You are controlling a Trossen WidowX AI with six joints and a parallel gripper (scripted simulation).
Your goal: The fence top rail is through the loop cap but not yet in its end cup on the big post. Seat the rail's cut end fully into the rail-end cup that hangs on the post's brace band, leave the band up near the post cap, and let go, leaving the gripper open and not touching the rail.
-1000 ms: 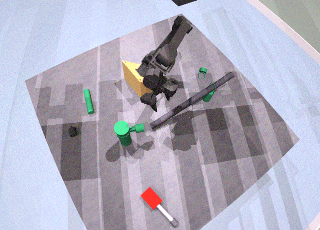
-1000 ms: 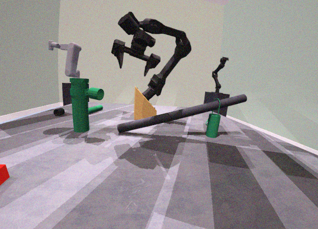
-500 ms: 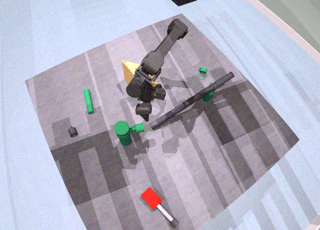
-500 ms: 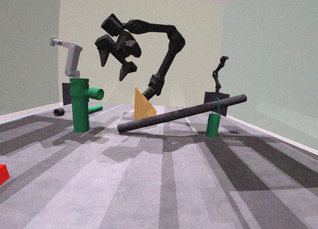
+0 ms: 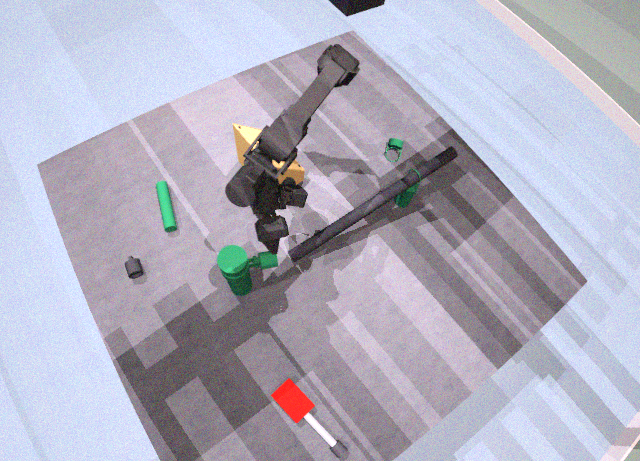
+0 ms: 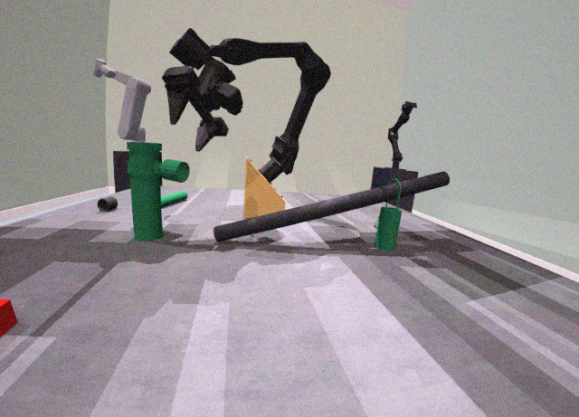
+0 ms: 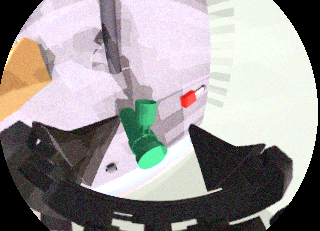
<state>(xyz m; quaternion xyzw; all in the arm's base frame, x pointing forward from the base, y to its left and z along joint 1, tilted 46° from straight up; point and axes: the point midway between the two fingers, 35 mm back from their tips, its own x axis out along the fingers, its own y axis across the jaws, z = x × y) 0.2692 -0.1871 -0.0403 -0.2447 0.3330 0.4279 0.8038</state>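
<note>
Right now the green rail-end cup is 60 mm below my gripper tip, 30 mm to the right of it and 10 mm ahead of it. The rest, counted from my gripper tip: small green post 450 mm to the left, 110 mm below, 10 mm ahead; green cylinder 340 mm behind, 200 mm below, 170 mm to the right; small dark cylinder 320 mm to the right, 220 mm behind, 200 mm below.
</note>
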